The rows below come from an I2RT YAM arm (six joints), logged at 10 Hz.
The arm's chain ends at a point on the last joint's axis. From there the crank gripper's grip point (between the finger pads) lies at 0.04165 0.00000 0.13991 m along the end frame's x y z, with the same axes.
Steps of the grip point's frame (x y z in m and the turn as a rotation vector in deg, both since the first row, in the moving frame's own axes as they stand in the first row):
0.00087, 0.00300, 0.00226, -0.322, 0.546, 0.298
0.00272, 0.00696, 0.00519, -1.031, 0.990, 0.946
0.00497, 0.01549, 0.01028, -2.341, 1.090, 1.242
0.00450, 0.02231, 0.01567, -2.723, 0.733, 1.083
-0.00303, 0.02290, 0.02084, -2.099, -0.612, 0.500
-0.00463, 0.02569, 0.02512, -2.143, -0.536, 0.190
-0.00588, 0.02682, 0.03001, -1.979, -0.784, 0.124
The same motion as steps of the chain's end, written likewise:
-0.00046, 0.00199, 0.00267, -0.322, 0.546, 0.298
0.00034, 0.00374, 0.00596, -1.031, 0.990, 0.946
0.00239, 0.00886, 0.01123, -2.341, 1.090, 1.242
0.00278, 0.01487, 0.01639, -2.723, 0.733, 1.083
-0.00151, 0.01741, 0.02050, -2.099, -0.612, 0.500
-0.00331, 0.02032, 0.02484, -2.143, -0.536, 0.190
-0.00396, 0.02189, 0.02954, -1.979, -0.784, 0.124

